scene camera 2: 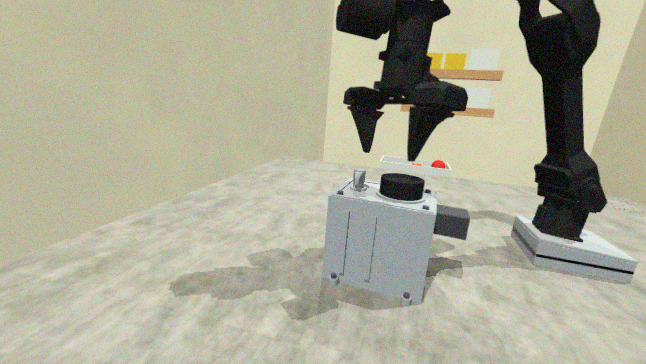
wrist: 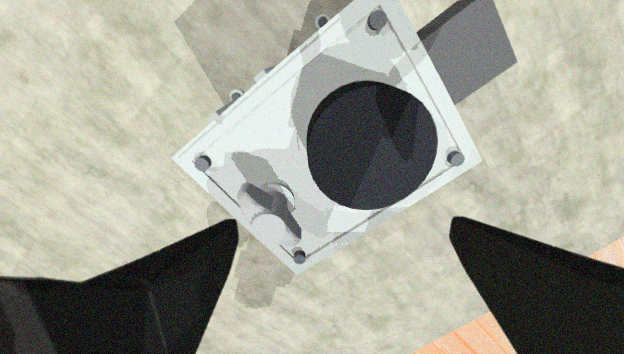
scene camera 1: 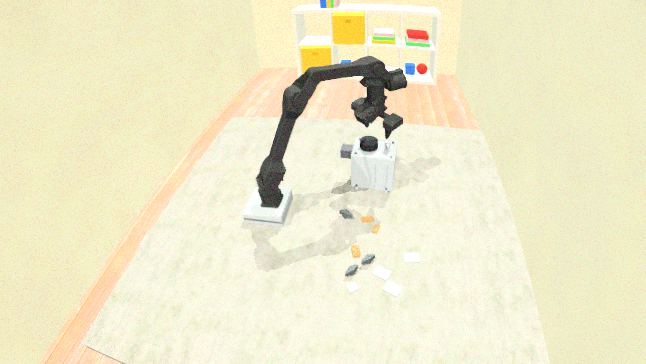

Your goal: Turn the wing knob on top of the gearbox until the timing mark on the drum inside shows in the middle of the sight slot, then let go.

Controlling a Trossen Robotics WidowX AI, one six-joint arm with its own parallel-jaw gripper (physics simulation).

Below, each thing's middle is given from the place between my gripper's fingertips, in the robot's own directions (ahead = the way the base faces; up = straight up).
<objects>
Now: the wing knob (wrist: 268,208) 4 cm ahead of my hand, 1 cm to the right of it and 6 cm below it.
</objects>
